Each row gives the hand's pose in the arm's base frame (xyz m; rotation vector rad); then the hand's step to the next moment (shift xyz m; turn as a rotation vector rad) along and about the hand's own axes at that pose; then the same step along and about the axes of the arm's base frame.
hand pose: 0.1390 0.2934 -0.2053 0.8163 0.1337 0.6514
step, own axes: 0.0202 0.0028 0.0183 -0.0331 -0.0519 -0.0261
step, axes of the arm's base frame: 0.0212 0.0017 0.0173 -0.0103 -0.0290 -0.0594
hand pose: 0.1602 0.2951 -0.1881 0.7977 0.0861 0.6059
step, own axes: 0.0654 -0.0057 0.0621 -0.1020 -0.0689 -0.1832
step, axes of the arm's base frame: 0.0751 -0.0078 0.0496 -0.1055 0.0261 -0.1921
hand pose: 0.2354 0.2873 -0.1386 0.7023 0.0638 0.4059
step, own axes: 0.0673 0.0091 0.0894 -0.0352 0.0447 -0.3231
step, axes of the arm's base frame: 0.0760 -0.0229 0.0794 -0.1096 0.2160 -0.2212
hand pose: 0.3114 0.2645 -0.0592 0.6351 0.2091 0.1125
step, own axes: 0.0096 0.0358 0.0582 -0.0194 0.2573 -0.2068
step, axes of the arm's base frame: 0.0212 -0.0033 0.0656 -0.0763 0.3217 -0.0051
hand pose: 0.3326 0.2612 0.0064 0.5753 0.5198 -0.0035
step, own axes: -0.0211 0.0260 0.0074 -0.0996 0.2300 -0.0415
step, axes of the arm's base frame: -0.0111 0.0151 0.0287 -0.0728 0.2015 0.1365
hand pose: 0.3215 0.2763 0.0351 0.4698 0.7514 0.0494
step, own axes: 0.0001 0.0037 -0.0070 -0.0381 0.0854 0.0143
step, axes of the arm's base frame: -0.0041 0.0061 -0.0029 -0.0080 0.0629 0.0702
